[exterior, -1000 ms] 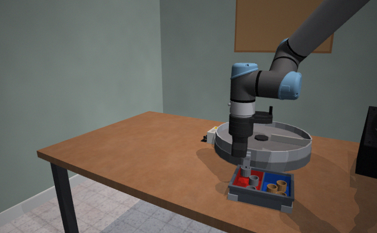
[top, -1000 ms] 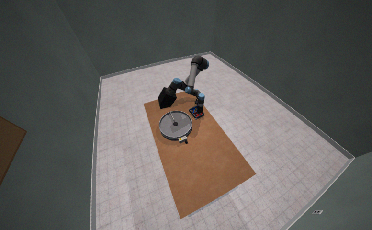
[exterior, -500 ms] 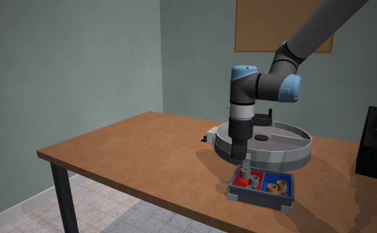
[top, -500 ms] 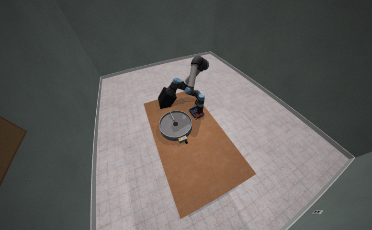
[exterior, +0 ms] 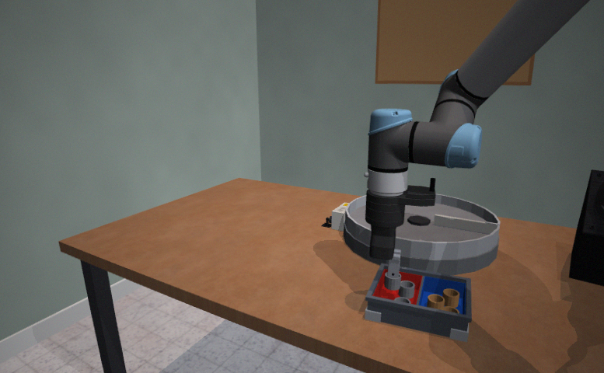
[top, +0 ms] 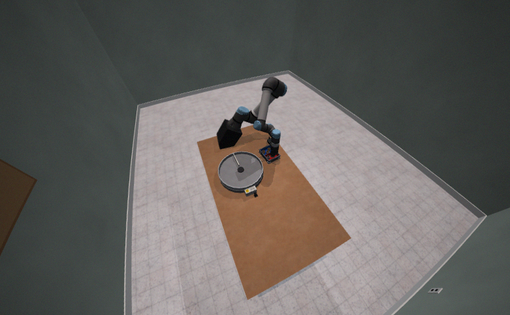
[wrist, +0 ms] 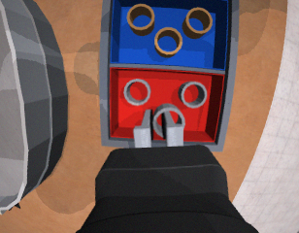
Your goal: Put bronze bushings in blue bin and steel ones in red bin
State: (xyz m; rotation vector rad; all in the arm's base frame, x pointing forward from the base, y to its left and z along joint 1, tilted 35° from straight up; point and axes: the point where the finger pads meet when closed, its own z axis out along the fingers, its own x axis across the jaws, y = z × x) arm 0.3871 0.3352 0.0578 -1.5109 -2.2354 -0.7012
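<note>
Now: the bin 6 cm behind my hand, 1 cm to the right of it and 4 cm below it. Round my hand: grey turntable 8 cm ahead, 34 cm to the right, 1 cm below.
</note>
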